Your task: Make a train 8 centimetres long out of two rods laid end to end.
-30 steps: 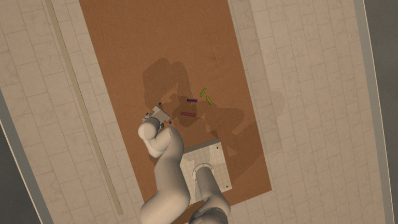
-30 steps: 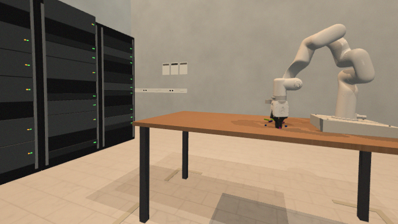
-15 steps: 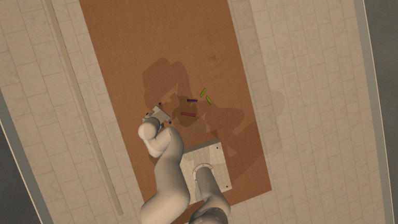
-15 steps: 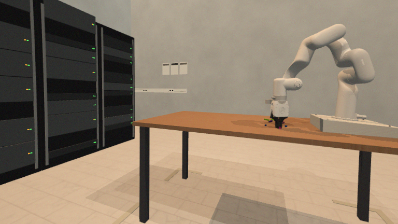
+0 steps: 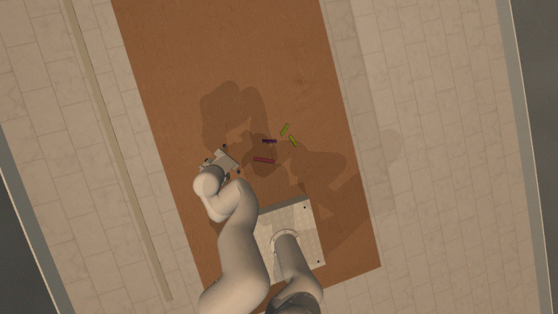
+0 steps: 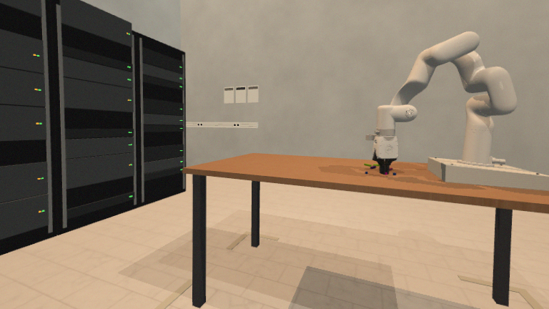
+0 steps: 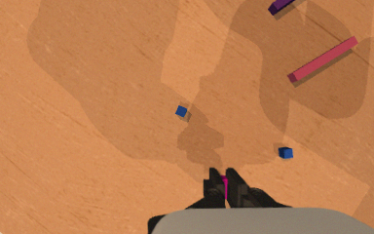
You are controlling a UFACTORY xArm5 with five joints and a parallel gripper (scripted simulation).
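Now: the blue rod 80 mm ahead of my hand, 30 mm below it and 20 mm to the right of it. Also, from my hand: purple rod 210 mm to the right, 90 mm ahead, 30 mm below; then pink rod 180 mm to the right, 30 mm below, 10 mm ahead; then magenta rod 20 mm below.
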